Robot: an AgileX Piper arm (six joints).
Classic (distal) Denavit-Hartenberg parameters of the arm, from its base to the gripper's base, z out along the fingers. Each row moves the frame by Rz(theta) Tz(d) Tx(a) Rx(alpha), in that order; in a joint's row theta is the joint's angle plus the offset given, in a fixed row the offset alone. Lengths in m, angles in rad.
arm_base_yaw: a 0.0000; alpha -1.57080; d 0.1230; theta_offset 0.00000
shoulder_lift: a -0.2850; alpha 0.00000; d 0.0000; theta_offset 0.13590
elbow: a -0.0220; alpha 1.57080; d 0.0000; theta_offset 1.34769
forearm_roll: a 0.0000; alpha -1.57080; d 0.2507; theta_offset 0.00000
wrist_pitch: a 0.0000; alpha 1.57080; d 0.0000; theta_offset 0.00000
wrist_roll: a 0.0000; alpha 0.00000; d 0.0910; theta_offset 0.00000
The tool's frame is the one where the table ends.
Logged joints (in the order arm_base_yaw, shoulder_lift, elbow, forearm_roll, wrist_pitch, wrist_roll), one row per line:
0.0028 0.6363 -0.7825 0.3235 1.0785 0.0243
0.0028 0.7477 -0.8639 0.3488 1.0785 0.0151
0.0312 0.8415 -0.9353 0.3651 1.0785 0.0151
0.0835 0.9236 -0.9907 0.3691 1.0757 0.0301
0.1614 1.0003 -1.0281 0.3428 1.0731 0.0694
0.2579 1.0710 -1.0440 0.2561 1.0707 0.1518
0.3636 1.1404 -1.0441 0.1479 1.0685 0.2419
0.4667 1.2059 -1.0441 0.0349 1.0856 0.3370
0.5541 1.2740 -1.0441 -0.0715 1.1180 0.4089
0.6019 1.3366 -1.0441 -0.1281 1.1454 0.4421
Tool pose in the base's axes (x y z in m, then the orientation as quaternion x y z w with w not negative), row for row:
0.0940 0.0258 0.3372 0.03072 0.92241 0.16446 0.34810
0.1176 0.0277 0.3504 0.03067 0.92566 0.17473 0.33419
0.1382 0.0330 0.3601 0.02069 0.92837 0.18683 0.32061
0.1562 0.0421 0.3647 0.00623 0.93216 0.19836 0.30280
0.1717 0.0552 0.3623 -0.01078 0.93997 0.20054 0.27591
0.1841 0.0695 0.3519 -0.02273 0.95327 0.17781 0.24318
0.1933 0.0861 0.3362 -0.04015 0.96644 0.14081 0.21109
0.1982 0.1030 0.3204 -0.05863 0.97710 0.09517 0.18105
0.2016 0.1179 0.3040 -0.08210 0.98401 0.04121 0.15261
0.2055 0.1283 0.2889 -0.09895 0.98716 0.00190 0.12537
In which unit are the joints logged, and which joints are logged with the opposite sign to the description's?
The joints are logged in radians. Opposite sign: none.
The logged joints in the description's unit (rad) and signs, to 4 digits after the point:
0.0028 0.6363 -0.7825 0.3235 1.0785 0.0243
0.0028 0.7477 -0.8639 0.3488 1.0785 0.0151
0.0312 0.8415 -0.9353 0.3651 1.0785 0.0151
0.0835 0.9236 -0.9907 0.3691 1.0757 0.0301
0.1614 1.0003 -1.0281 0.3428 1.0731 0.0694
0.2579 1.0710 -1.0440 0.2561 1.0707 0.1518
0.3636 1.1404 -1.0441 0.1479 1.0685 0.2419
0.4667 1.2059 -1.0441 0.0349 1.0856 0.3370
0.5541 1.2740 -1.0441 -0.0715 1.1180 0.4089
0.6019 1.3366 -1.0441 -0.1281 1.1454 0.4421

